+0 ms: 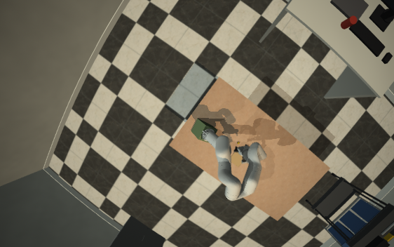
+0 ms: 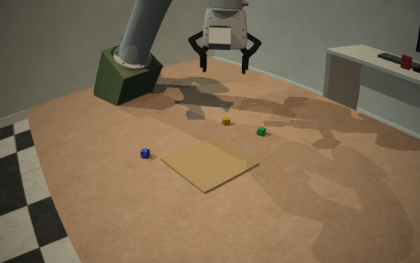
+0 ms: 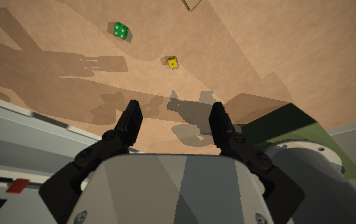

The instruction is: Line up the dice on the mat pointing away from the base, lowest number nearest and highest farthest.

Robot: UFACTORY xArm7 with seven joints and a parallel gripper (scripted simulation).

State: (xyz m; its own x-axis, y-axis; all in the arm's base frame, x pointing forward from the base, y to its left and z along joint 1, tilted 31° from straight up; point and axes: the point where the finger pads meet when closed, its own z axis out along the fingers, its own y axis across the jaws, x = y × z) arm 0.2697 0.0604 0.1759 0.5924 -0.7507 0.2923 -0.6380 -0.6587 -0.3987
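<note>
The yellow die lies 140 mm below my hand and 10 mm ahead of it. Also, from my hand: tan mat (150 mm to the right, 140 mm below, 100 mm ahead); then blue die (230 mm to the right, 140 mm below); then green die (140 mm below, 100 mm ahead, 20 mm to the left).
</note>
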